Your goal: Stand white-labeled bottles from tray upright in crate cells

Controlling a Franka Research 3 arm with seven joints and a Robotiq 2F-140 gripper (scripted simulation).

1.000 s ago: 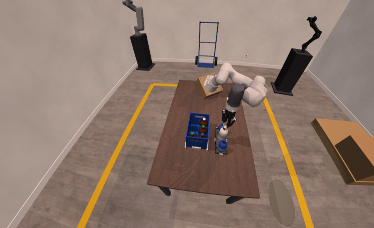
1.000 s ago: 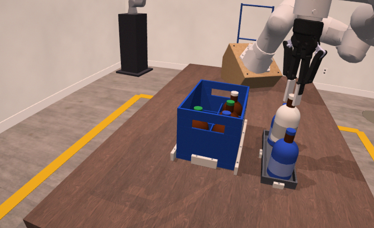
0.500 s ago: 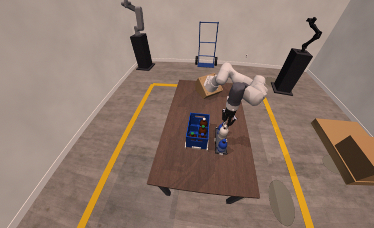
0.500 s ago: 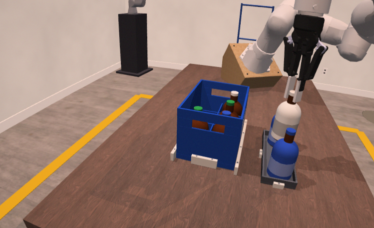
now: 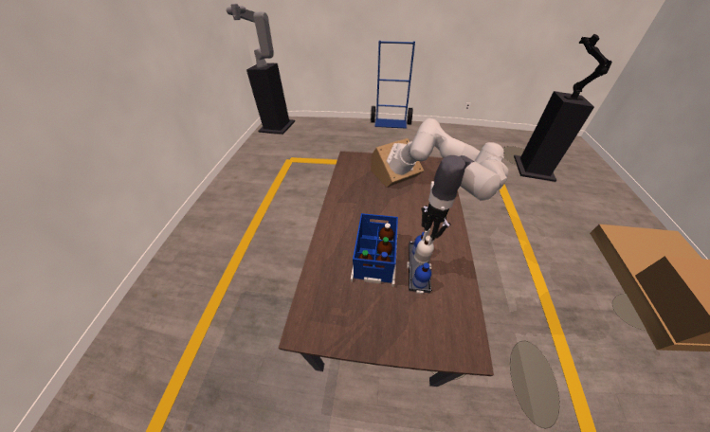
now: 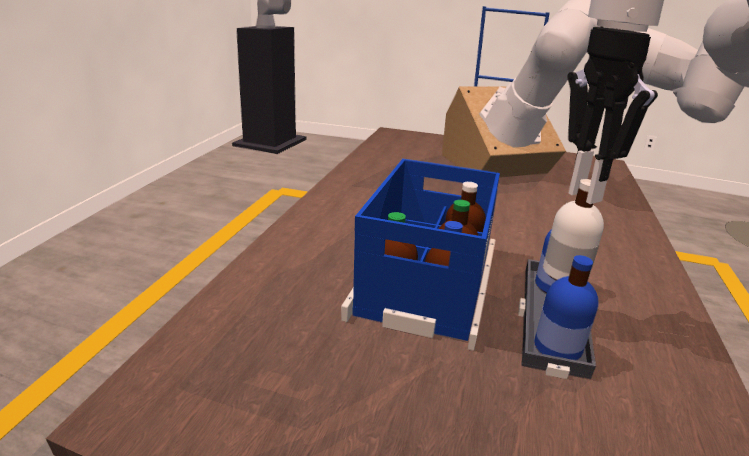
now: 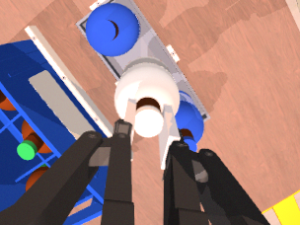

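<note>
Right now the white-labeled bottle is 9 cm below my hand. Round my hand: blue-labeled bottle (17 cm below, 8 cm ahead, 1 cm to the left); blue crate (22 cm to the right, 17 cm below, 1 cm behind).
</note>
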